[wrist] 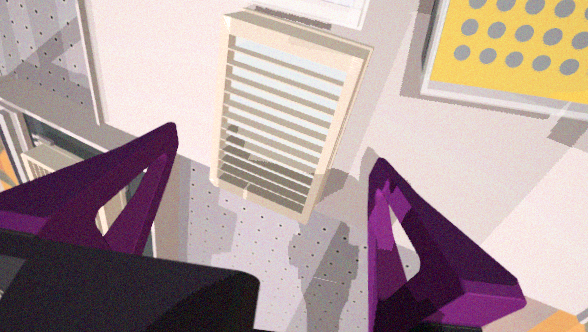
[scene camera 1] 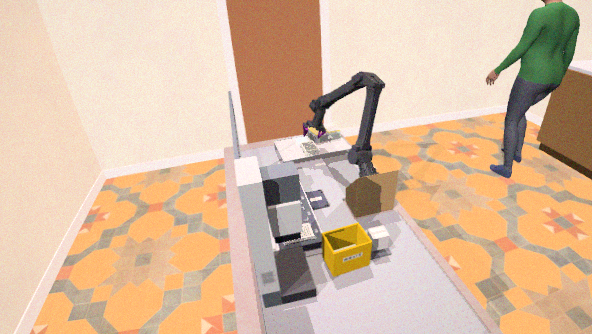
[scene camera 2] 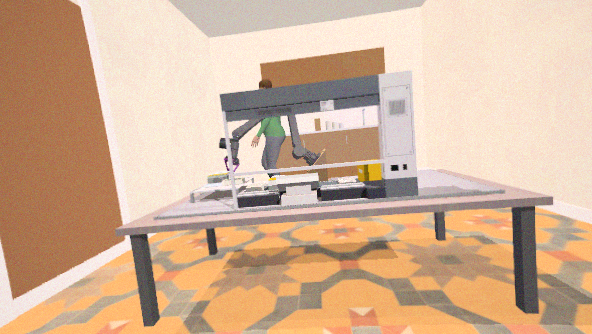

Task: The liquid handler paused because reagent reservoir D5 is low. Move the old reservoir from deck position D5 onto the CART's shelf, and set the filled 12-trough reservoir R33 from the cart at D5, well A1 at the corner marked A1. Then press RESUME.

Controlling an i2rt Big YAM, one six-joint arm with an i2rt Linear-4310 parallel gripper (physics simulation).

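Places are measured from the arm's base along level axes (x ahead, y left, z up), in centimetres.
Where they show: gripper, fingertip midpoint: [wrist: 277,149] [scene camera 1: 310,137]; arm's base, link origin: [scene camera 1: 369,179].
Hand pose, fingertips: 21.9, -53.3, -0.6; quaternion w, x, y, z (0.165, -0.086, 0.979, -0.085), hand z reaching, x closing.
Each offset is from my fingertips to the top centre of the thing, as dx, dy, dz. "pt": to the spot under its first point.
A beige 12-trough reservoir @(+1.6, +2.6, -4.5) [wrist: 339,135] with pale blue liquid stands on the white cart @(pt +13.5, +5.3, -7.7) [wrist: 150,75] [scene camera 1: 287,151], close to the edge beside the perforated table. Its label is not readable. My gripper [wrist: 277,149] [scene camera 1: 314,134] [scene camera 2: 231,165] is open and empty, with its purple fingers spread wider than the reservoir; in the wrist view the fingertips show left and right of it, and their height above it is hard to judge. A beige, ribbed item @(pt +25.9, +22.4, -5.7) [wrist: 42,162] shows partly in the liquid handler at the left; whether it is the old reservoir at D5 I cannot tell. The RESUME button cannot be made out.
A yellow tip rack @(pt -6.2, -7.7, -0.6) [wrist: 522,60] stands right of the reservoir. A clear-white plate @(pt +0.7, -5.7, -6.2) [wrist: 345,10] lies beyond it. The liquid handler's tower @(+28.9, +99.5, +41.3) [scene camera 1: 257,225] [scene camera 2: 397,120], yellow waste bin @(-2.4, +88.8, -0.2) [scene camera 1: 347,252] and brown panel [scene camera 1: 387,194] stand along the table. A person [scene camera 1: 545,50] stands beyond the table.
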